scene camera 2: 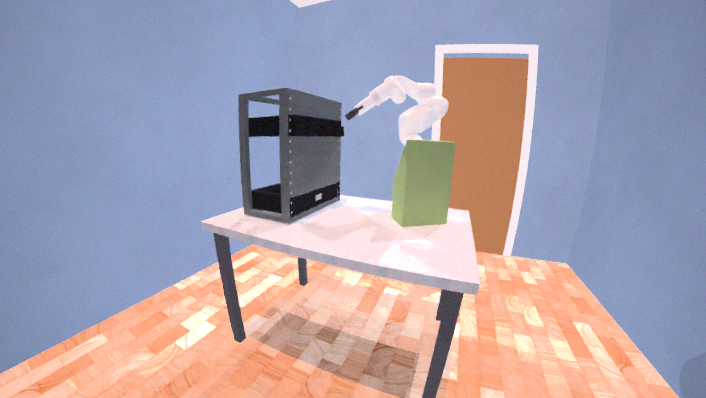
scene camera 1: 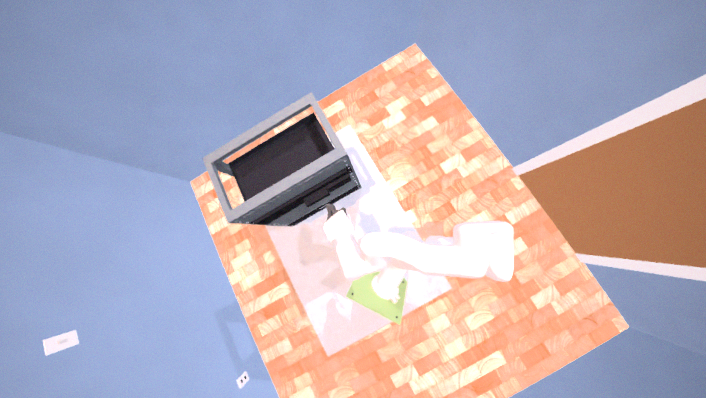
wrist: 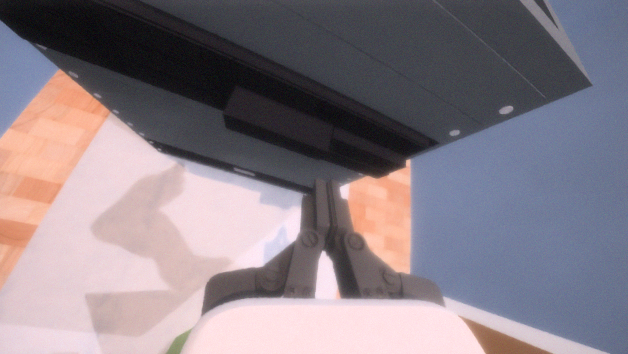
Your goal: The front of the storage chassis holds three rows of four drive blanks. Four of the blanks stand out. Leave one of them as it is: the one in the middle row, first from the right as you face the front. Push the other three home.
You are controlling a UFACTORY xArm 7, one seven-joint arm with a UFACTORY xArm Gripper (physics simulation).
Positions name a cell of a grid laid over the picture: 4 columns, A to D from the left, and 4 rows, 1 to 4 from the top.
A rack shows in scene camera 2 (B2), in scene camera 1 (B2) and in the wrist view (B2).
